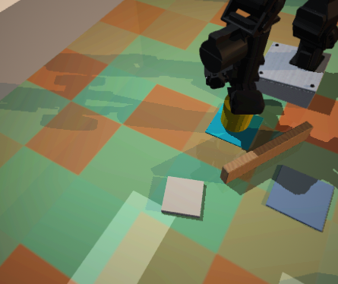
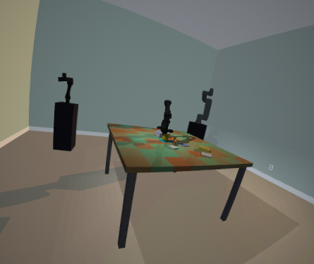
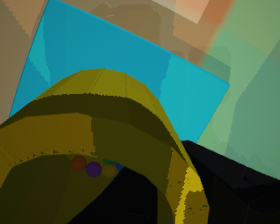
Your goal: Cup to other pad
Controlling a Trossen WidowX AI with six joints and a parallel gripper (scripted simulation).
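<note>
Now: gripper tip 2 cm short of the yellow cup and 2 cm to the right of it. Also, from my gripper tip: cyan pad (2 cm ahead, 2 cm to the left, 5 cm below); then grey-blue pad (10 cm ahead, 22 cm to the left, 5 cm below); then wooden bar (6 cm ahead, 12 cm to the left, 3 cm below).
</note>
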